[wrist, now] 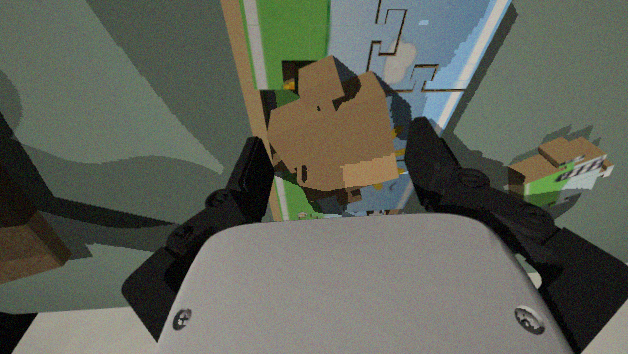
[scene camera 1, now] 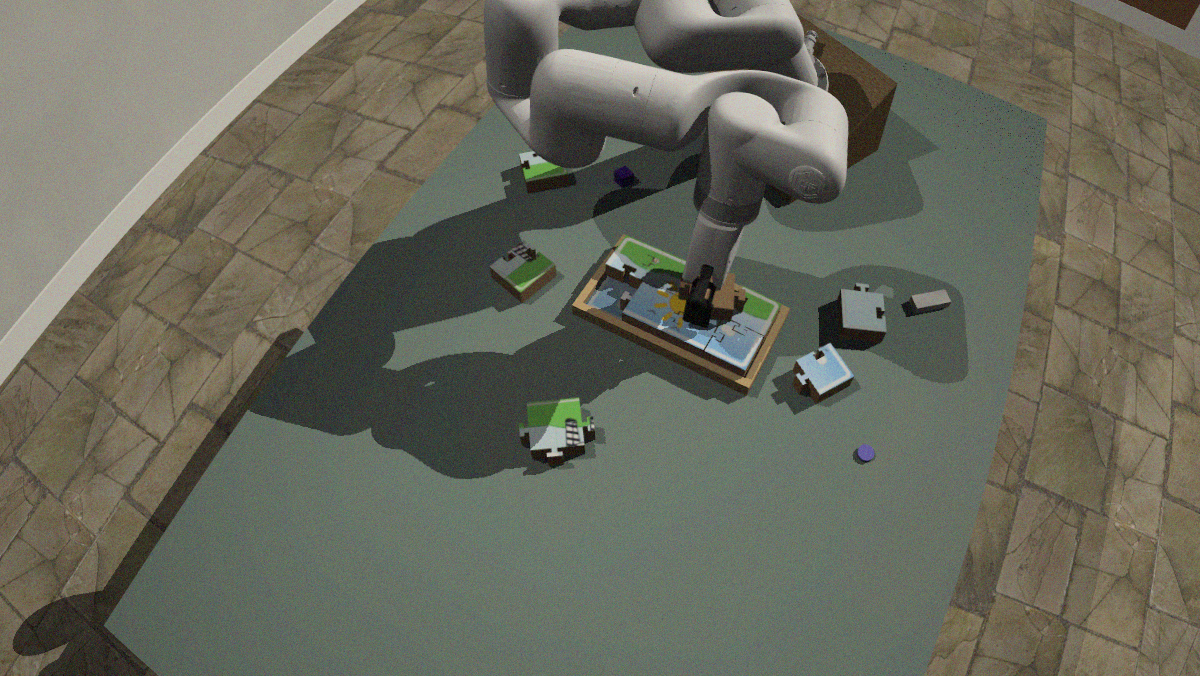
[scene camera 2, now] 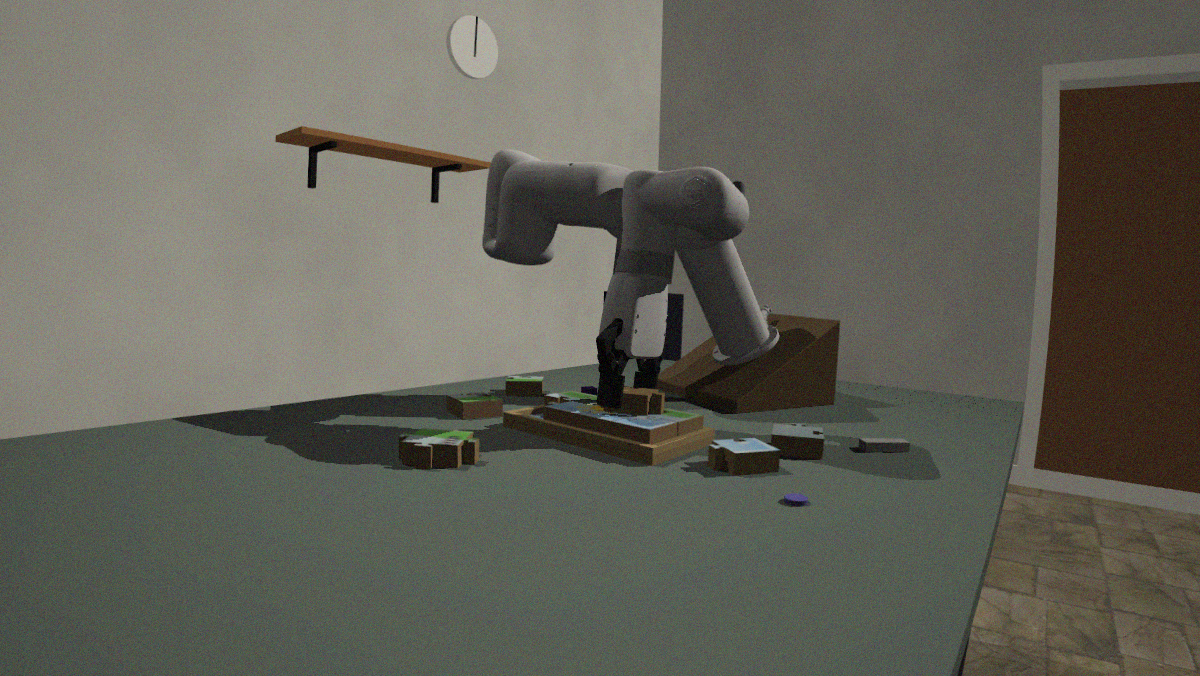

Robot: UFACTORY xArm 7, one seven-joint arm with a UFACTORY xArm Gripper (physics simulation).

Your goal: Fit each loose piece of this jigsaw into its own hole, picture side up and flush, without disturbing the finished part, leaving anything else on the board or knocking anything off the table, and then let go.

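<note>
The jigsaw board [scene camera 1: 768,352] [scene camera 2: 579,439] [wrist: 242,50] lies mid-table, its finished part at the right in scene camera 1. A piece [scene camera 1: 728,298] [scene camera 2: 642,403] [wrist: 330,145] sits on it, plain brown face up, raised above the picture. My gripper [scene camera 2: 629,394] [wrist: 334,147] is open, one finger on each side of this piece. Off the board lie a green-and-grey striped piece [scene camera 1: 555,415] [scene camera 2: 439,450] [wrist: 565,177], a green-and-grey piece [scene camera 1: 523,272] [scene camera 2: 475,408], a green-and-white piece [scene camera 1: 545,173] [scene camera 2: 524,387], a pale grey piece [scene camera 1: 861,312] [scene camera 2: 797,443] and a blue piece [scene camera 1: 825,369] [scene camera 2: 744,455].
A grey block [scene camera 1: 928,299] [scene camera 2: 883,445] lies beyond the pale piece. A purple disc [scene camera 1: 865,453] [scene camera 2: 795,499] lies near the blue piece. A purple cube [scene camera 1: 623,176] [scene camera 2: 589,390] lies behind the board. A brown wedge [scene camera 1: 873,96] [scene camera 2: 797,369] [wrist: 30,245] stands at the back.
</note>
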